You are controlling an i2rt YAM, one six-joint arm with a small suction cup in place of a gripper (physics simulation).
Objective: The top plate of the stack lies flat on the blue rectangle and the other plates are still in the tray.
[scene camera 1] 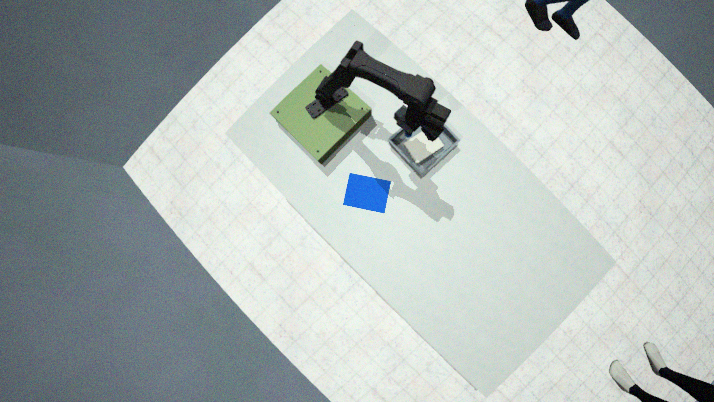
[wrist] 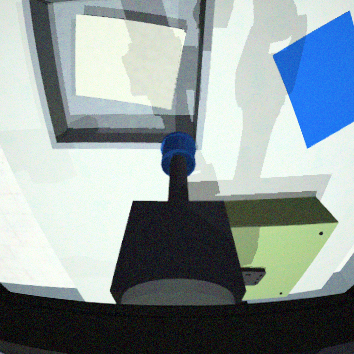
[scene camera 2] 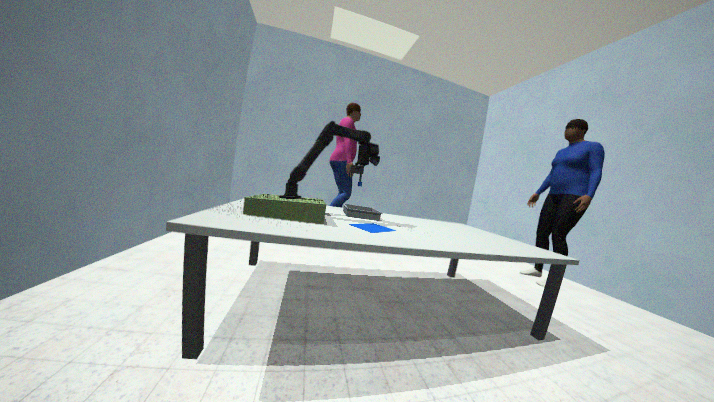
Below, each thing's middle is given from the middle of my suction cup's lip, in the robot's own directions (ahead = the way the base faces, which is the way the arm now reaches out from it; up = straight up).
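The tray [scene camera 1: 448, 138] has my suction cup 4 cm short of it, 18 cm above it and 8 cm to the right of it, and going by their middles, the tray is the nearest to my suction cup of the things named here. There's a blue rectangle [scene camera 1: 363, 192] too, and that's 27 cm to the right of my suction cup, 8 cm ahead of it and 20 cm below it.
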